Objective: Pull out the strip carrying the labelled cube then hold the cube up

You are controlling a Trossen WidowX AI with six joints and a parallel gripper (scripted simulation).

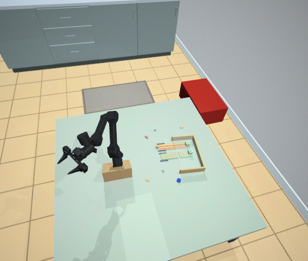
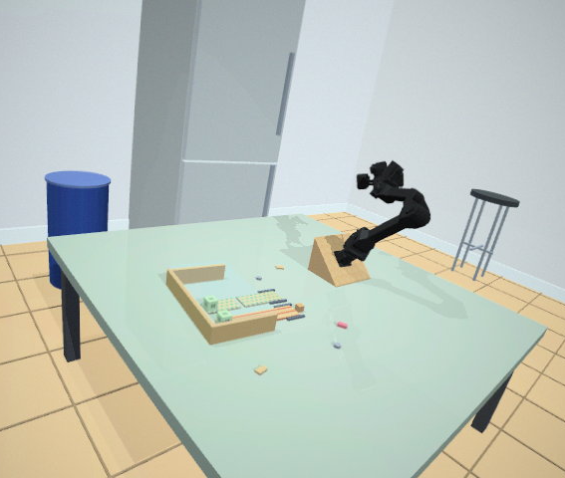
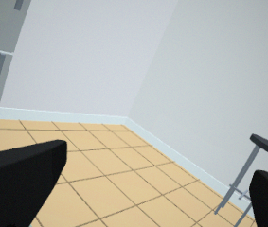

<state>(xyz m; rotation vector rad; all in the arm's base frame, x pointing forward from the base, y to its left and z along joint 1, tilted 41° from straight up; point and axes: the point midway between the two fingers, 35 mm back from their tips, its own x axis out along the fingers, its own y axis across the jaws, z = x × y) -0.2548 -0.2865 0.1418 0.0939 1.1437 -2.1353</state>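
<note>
The tan block lies 62 cm ahead of my gripper tip, 34 cm below it and 30 cm to the left of it. The rest, counted from my gripper tip: blue disc (71 cm ahead, 35 cm below, 1 cm to the right); then pink piece (55 cm ahead, 42 cm to the left, 35 cm below).
</note>
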